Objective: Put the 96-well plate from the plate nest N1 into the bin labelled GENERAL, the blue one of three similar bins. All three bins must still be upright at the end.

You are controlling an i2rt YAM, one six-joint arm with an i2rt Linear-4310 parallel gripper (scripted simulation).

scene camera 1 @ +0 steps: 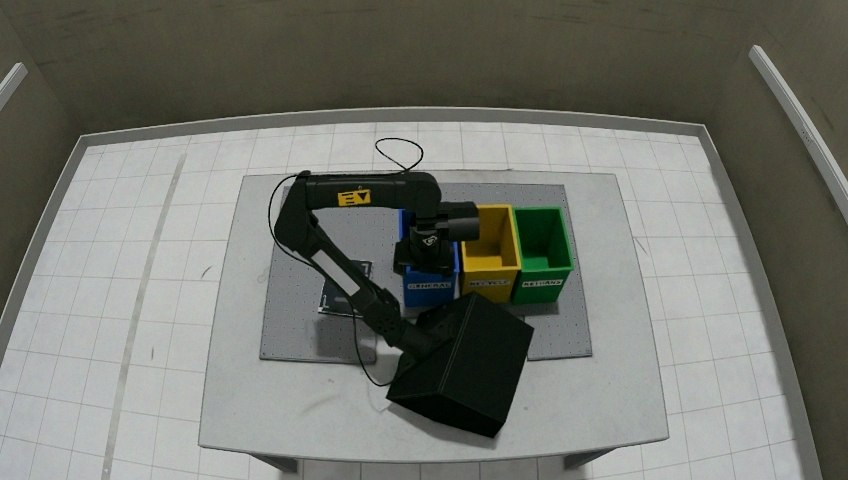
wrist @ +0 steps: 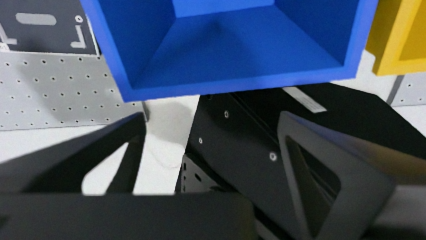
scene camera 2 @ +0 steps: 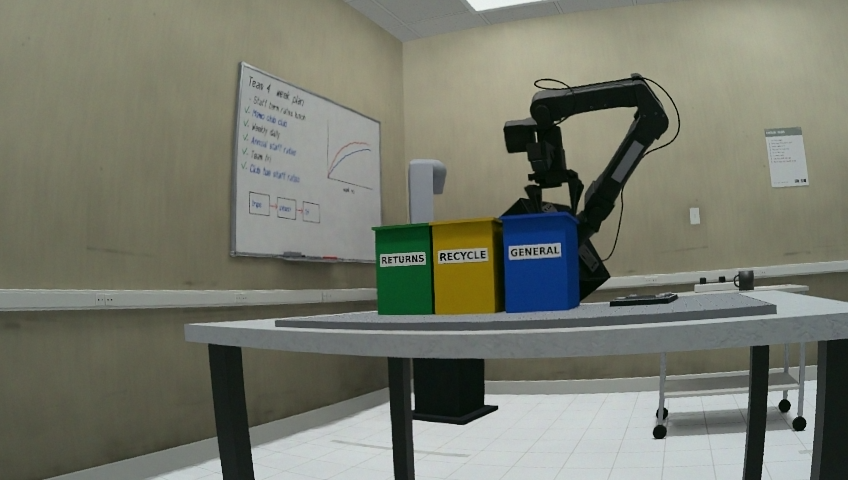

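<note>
A blue general bin (scene camera 2: 541, 264), (scene camera 1: 420, 289), (wrist: 151, 57) is visible, and so is a yellow recycle bin (scene camera 2: 469, 277). The scene also shows a green returns bin (scene camera 1: 541, 231), while in the wrist view the green returns bin is out of frame. The robot's own part in the scene is the gripper (scene camera 1: 423, 276), (wrist: 212, 120), (scene camera 2: 557, 219).
</note>
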